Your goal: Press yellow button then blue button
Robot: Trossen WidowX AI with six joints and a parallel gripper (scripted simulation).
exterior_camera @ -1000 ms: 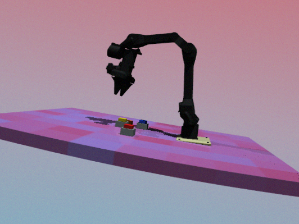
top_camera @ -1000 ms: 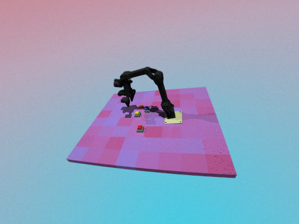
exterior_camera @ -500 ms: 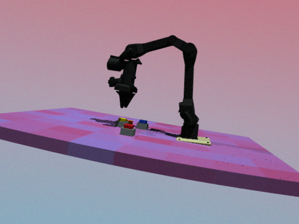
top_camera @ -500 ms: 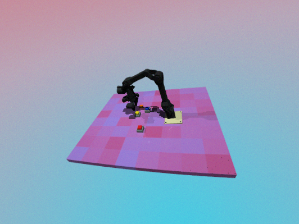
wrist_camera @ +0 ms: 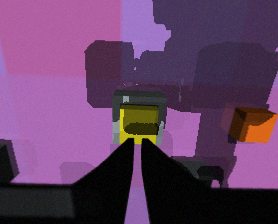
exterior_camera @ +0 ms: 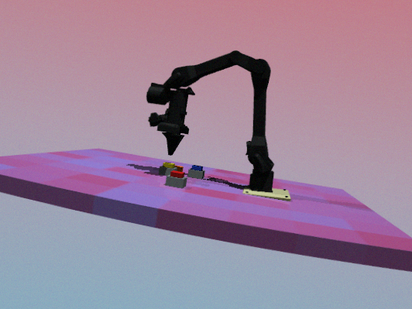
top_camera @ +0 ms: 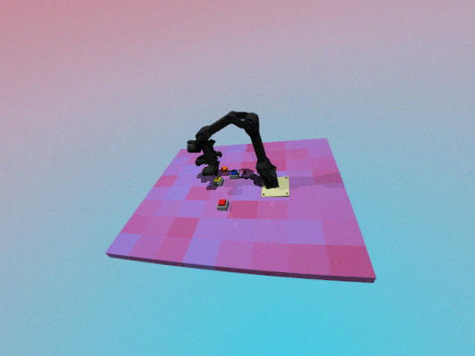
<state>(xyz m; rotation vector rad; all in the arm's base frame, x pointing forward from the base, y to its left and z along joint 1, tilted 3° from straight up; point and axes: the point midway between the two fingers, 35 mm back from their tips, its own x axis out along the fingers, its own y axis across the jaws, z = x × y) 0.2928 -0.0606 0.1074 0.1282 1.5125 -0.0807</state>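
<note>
My gripper tip is now 3 cm above the yellow button. From my gripper tip the other things lie so: blue button (9 cm behind, 5 cm to the right, 3 cm below); then red button (5 cm behind, 18 cm to the left, 3 cm below).
</note>
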